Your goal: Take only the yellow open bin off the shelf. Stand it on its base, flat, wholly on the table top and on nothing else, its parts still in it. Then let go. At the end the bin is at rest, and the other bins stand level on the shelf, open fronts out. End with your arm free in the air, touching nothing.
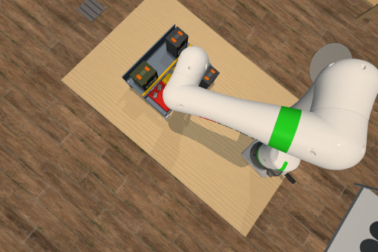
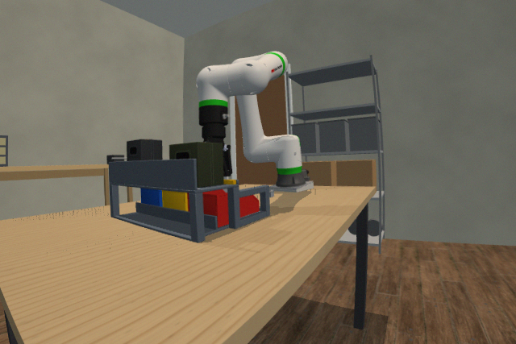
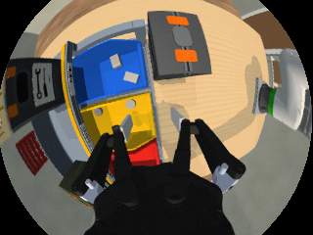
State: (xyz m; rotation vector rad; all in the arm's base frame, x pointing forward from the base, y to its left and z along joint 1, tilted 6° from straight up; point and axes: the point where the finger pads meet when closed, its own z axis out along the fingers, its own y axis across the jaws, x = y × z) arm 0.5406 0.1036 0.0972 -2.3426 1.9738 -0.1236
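My gripper is now 80 mm short of the yellow open bin, 20 mm above it and 10 mm to the right of it. The rest, counted from my hand: red bin 120 mm to the left, 60 mm ahead, 20 mm below; blue bin 100 mm to the right, 100 mm ahead, 20 mm below; olive box 160 mm ahead, 140 mm to the left, 90 mm above.
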